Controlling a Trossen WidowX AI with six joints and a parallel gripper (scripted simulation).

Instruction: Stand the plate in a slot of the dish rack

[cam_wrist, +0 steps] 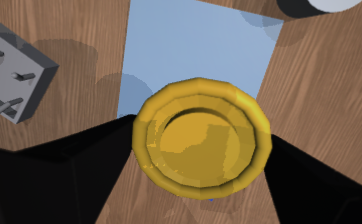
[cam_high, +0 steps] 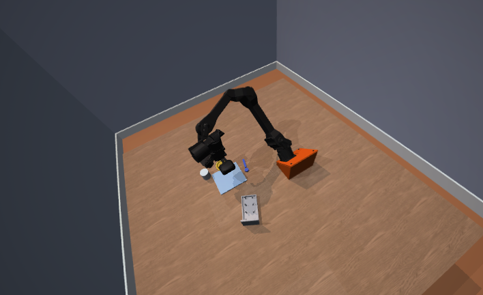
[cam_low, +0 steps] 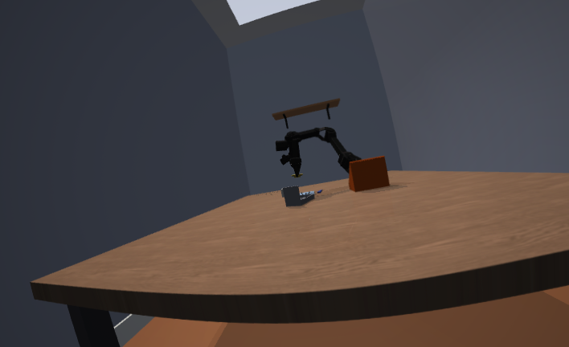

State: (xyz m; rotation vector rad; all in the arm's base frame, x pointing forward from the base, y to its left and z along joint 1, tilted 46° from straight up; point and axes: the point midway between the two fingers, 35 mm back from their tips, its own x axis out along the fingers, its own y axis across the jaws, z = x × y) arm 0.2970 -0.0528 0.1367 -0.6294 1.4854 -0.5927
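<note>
My gripper tip is now 22 cm to the right of the grey dish rack and 8 cm above it. Also, from my gripper tip: yellow plate 1 cm above; white cup 9 cm ahead, 8 cm below, 7 cm to the right; light blue mat 10 cm below, 1 cm to the left.
</note>
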